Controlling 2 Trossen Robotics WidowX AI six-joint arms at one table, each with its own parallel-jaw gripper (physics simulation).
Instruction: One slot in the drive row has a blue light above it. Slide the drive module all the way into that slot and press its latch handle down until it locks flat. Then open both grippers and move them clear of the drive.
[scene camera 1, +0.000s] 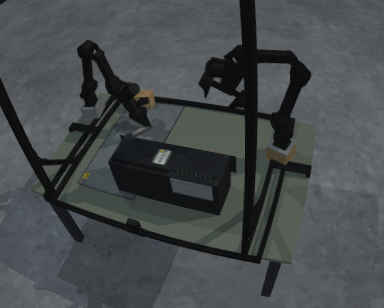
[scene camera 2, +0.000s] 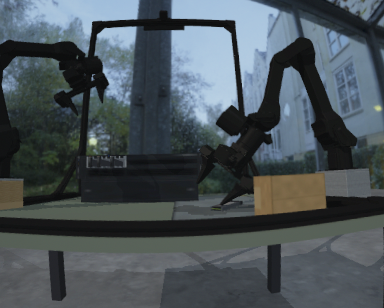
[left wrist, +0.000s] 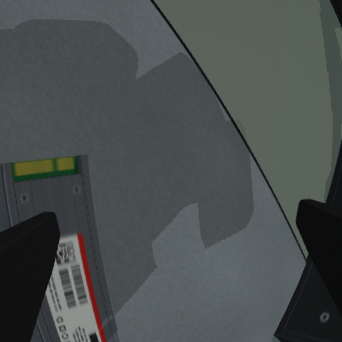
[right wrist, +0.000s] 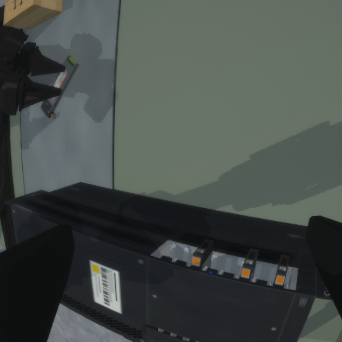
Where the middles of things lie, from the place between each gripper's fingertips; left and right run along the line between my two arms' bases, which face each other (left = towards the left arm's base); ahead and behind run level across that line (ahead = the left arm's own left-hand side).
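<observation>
From my right hand, I see the drive module (left wrist: 77, 295) 430 mm to the left, 50 mm ahead and 310 mm below. The cardboard box (scene camera 2: 275, 194) is 240 mm ahead of my right hand, 510 mm to the left of it and 270 mm below it.
Counted from my left hand instead, the drive module is 10 mm behind, 50 mm to the left and 30 mm below, while the cardboard box is 140 mm to the left of that left hand and 170 mm ahead of it.
</observation>
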